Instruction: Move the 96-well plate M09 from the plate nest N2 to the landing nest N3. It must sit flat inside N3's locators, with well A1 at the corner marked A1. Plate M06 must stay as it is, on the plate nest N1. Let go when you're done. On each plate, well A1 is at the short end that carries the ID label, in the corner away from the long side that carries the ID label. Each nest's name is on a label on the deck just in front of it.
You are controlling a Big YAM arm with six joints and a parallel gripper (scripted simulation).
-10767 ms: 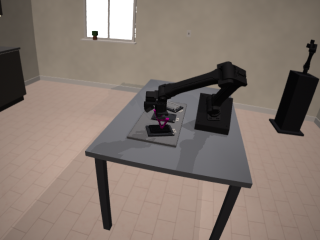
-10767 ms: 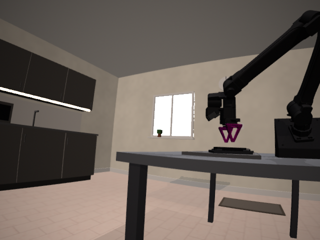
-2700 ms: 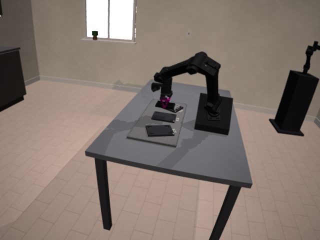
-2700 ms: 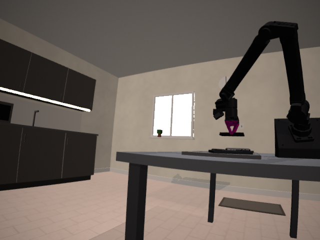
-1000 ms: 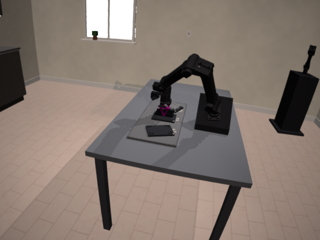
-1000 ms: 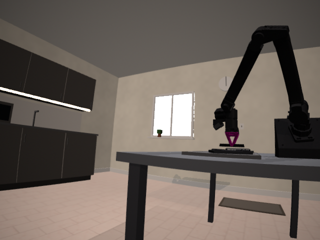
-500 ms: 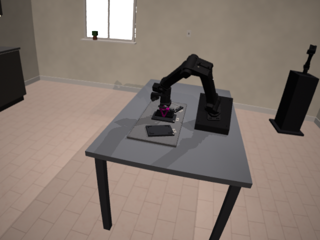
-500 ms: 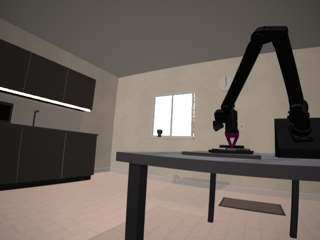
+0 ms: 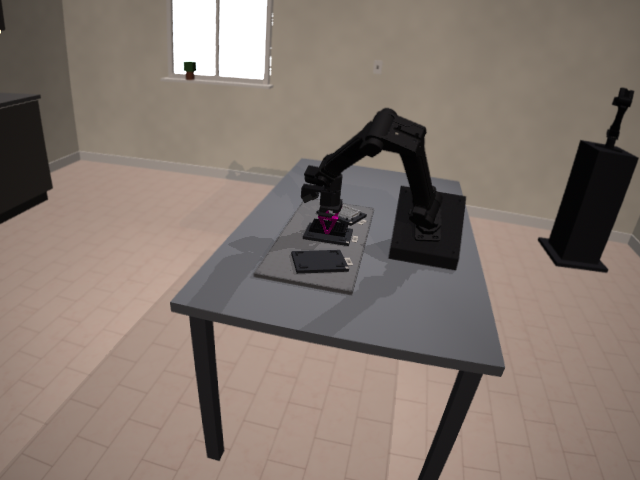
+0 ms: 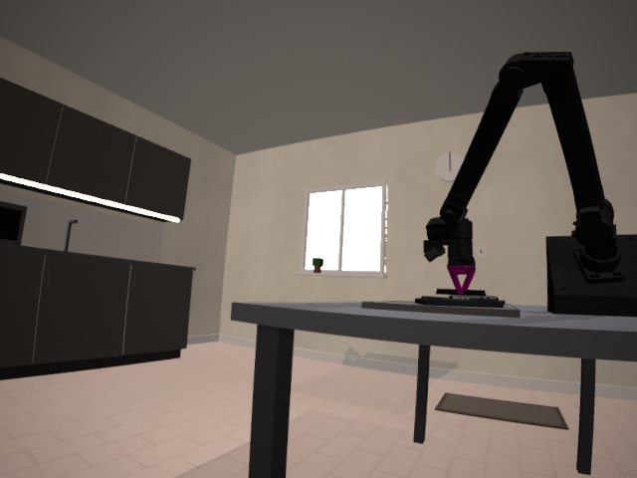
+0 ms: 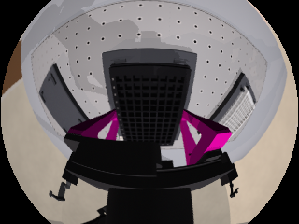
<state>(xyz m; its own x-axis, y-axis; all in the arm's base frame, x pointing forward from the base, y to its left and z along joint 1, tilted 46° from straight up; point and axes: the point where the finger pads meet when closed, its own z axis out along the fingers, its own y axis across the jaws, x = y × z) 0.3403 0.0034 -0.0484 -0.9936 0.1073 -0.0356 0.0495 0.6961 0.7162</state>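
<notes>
Right now the black 96-well plate is right at my hand. Also, from my hand: clear plate: 3 cm behind, 19 cm to the right, 2 cm below; dark nest: 3 cm below.
</notes>
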